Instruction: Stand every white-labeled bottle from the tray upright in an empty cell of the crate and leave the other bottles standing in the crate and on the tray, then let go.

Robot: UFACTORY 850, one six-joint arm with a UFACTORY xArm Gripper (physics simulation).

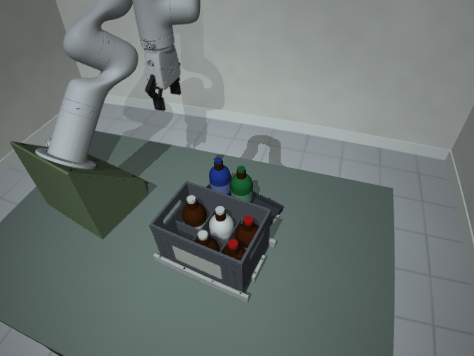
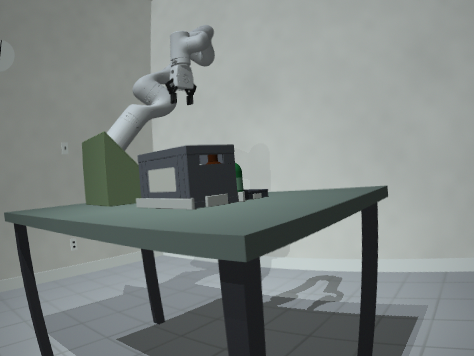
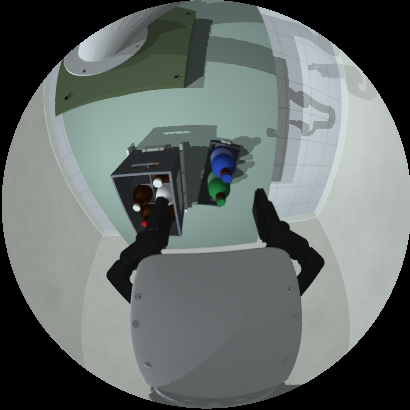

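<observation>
My gripper (image 1: 167, 98) (image 2: 181, 101) (image 3: 210, 202) is open and empty, high above the table and beyond the tray side of the crate. The grey crate (image 1: 162, 244) (image 2: 210, 185) (image 3: 129, 165) holds a white bottle (image 1: 221, 228), a brown white-capped bottle (image 1: 193, 215) with a pale label edge, another brown white-capped bottle (image 1: 206, 243) (image 3: 142, 194), and two brown red-capped bottles, one (image 1: 246, 233) behind the other (image 1: 233, 252). Its front-left cell shows no bottle. A blue bottle (image 1: 220, 177) (image 3: 223, 161) and a green bottle (image 1: 242, 186) (image 2: 239, 176) (image 3: 218, 188) stand on the tray (image 1: 272, 204) (image 3: 203, 194).
The green wedge-shaped robot base (image 1: 55, 190) (image 2: 95, 175) (image 3: 165, 65) stands left of the crate on the green table (image 1: 330, 280) (image 2: 300, 210). Light strips (image 1: 202, 277) (image 2: 165, 203) run along the crate's foot. The tray lies close behind the crate.
</observation>
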